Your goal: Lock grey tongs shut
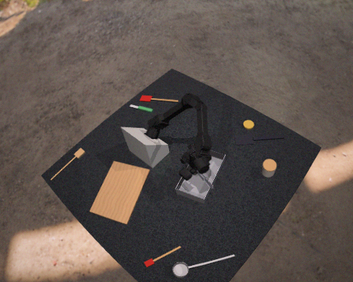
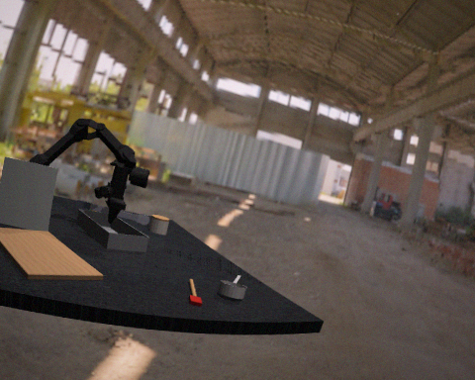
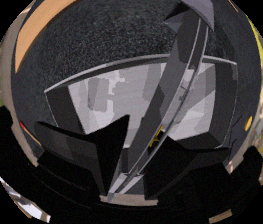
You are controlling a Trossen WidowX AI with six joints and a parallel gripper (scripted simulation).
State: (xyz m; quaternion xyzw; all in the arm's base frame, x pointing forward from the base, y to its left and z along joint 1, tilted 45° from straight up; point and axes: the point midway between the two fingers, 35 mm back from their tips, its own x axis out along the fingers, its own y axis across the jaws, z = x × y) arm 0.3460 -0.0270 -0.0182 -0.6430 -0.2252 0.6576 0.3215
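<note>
The grey roasting tin lies 1 cm ahead of my gripper tip, 3 cm to the left of it and 3 cm below it. Also, from my gripper tip: black spatula 14 cm ahead, 44 cm to the left, 6 cm below; wooden board 30 cm behind, 32 cm to the right, 5 cm below; thin grey arm 2 cm ahead, 4 cm above.
</note>
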